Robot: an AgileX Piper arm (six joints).
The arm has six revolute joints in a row. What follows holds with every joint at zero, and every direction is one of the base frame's.
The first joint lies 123 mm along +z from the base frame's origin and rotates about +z.
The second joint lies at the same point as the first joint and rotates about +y.
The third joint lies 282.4 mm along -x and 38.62 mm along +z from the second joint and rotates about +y.
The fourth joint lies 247.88 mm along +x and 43.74 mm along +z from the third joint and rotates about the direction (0.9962, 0, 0.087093).
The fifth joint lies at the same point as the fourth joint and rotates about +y.
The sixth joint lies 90.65 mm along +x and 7.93 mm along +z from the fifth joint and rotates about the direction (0.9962, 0, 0.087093).
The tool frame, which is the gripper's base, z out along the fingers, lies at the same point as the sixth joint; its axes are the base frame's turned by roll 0, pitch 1.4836 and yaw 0 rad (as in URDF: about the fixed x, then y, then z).
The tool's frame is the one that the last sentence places.
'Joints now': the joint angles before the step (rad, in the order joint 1, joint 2, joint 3, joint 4, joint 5, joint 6). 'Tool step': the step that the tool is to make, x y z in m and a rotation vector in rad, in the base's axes. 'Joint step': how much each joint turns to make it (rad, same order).
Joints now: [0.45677, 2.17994, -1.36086, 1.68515, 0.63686, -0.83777]
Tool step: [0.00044, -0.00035, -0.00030, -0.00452, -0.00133, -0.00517]
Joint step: [0.00000, 0.00001, 0.00001, 0.00002, -0.00700, -0.00002]
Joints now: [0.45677, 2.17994, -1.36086, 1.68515, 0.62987, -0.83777]
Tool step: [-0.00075, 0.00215, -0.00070, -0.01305, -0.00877, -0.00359]
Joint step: [0.00804, 0.00001, -0.00002, 0.00210, -0.01871, -0.00728]
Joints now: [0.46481, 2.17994, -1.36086, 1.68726, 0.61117, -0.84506]
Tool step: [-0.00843, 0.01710, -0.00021, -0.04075, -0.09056, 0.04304]
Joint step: [0.05069, 0.00001, -0.00001, 0.04943, -0.04913, -0.12339]
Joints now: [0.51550, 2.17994, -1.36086, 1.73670, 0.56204, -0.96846]
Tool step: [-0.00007, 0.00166, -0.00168, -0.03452, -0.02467, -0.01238]
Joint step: [0.01068, 0.00000, 0.00001, 0.00359, -0.04403, -0.02283]
